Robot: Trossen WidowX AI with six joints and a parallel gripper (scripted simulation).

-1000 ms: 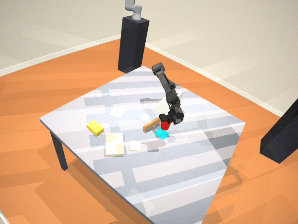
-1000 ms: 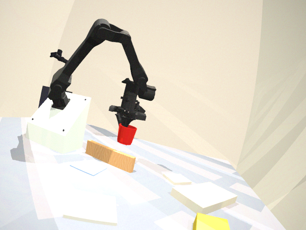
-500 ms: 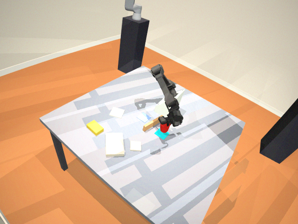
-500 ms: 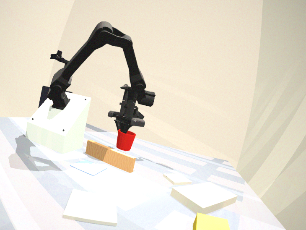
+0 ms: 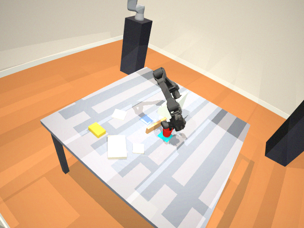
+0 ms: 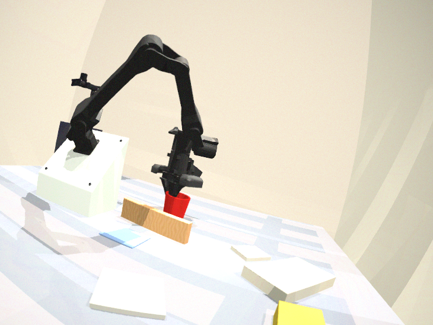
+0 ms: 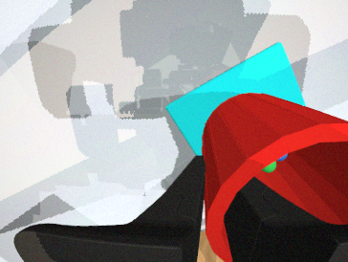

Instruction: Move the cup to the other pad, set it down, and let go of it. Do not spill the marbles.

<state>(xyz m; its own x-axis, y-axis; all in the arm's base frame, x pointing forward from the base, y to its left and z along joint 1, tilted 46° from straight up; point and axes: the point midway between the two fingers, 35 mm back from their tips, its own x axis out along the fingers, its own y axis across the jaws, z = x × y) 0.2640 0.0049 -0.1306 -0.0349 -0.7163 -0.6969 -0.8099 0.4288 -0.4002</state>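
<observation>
Right now the green marble is 2 cm ahead of my gripper tip, 4 cm to the right of it and 2 cm below it. From my gripper tip the other things lie so: blue marble 3 cm ahead, 3 cm to the right, 3 cm below; then red cup 2 cm ahead, 2 cm to the right; then cyan pad 3 cm ahead, 2 cm to the right, 6 cm below.
</observation>
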